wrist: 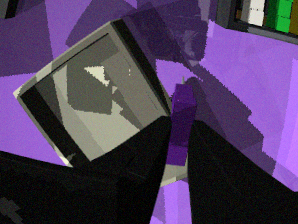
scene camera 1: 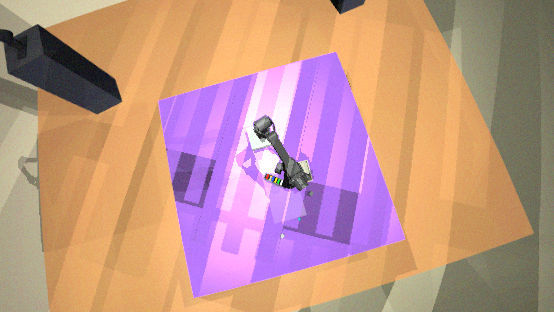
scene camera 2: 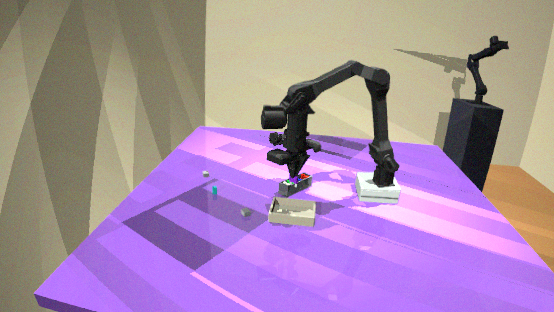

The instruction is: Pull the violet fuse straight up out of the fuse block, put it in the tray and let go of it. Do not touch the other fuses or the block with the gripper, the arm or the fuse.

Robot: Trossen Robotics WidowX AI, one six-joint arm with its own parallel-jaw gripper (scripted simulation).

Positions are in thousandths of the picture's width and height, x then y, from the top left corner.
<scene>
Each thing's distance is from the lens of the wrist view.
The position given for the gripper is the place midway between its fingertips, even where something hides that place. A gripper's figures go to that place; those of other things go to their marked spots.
gripper (wrist: 606, 574): 0.10 m
violet fuse (wrist: 619, 462): 0.09 m
beige tray (wrist: 314, 435): 0.20 m
The marked spots on the beige tray and the violet fuse are 0.12 m apart.
</scene>
